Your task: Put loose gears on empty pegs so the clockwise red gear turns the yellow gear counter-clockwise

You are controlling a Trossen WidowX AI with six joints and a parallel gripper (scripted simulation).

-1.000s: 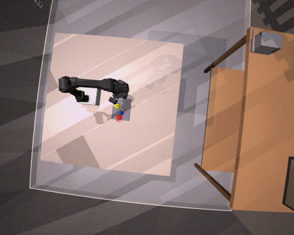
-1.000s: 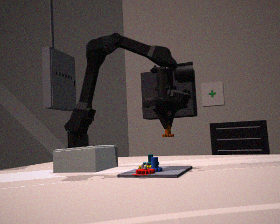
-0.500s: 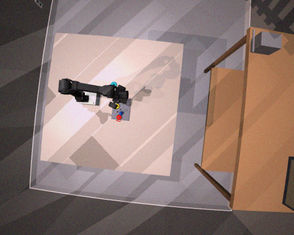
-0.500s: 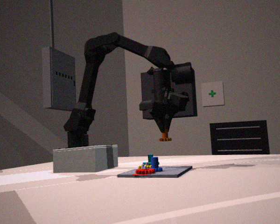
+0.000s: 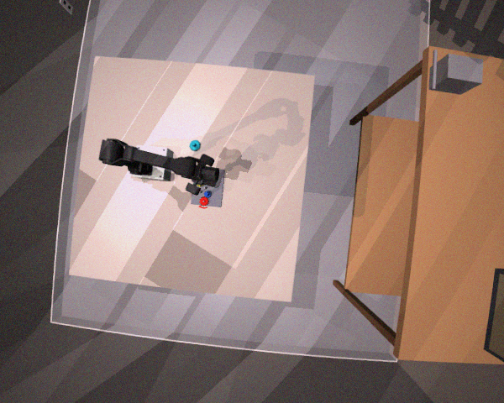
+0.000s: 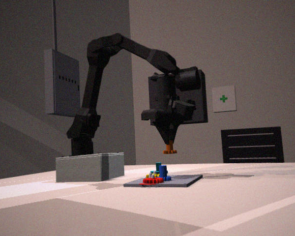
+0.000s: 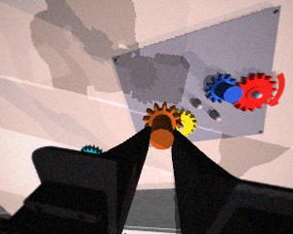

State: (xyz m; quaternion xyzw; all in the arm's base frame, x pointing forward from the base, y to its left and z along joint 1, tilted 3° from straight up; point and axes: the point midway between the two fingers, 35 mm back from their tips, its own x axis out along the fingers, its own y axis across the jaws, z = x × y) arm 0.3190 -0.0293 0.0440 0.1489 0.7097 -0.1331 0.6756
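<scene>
My gripper tip is now 8 cm to the left of the blue gear and 8 cm above it. Also, from my gripper tip: orange gear 1 cm below; red gear 12 cm to the right, 9 cm below, 2 cm behind; yellow gear 9 cm below, 5 cm behind, 2 cm to the right.
</scene>
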